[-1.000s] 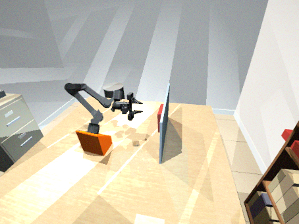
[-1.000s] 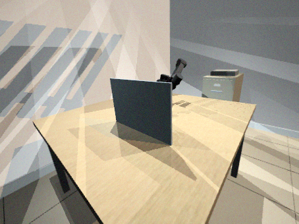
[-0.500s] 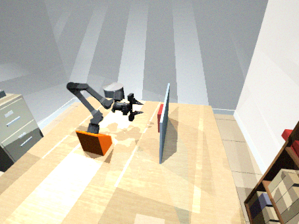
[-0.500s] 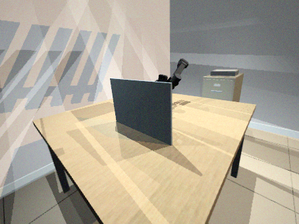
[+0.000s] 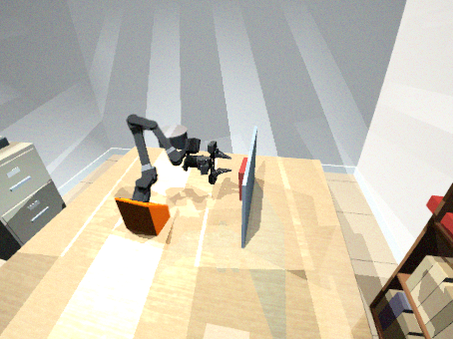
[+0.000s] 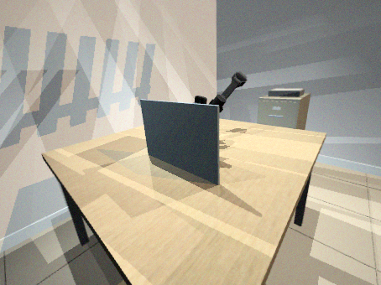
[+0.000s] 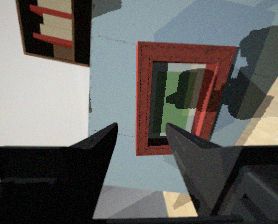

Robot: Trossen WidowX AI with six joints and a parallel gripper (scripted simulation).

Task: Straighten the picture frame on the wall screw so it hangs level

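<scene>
Now: the red picture frame 70 mm ahead of my gripper tip, 10 mm to the right of it and 60 mm below it. Also, from my gripper tip: pale blue wall panel 80 mm ahead, 10 mm to the right, 70 mm below.
</scene>
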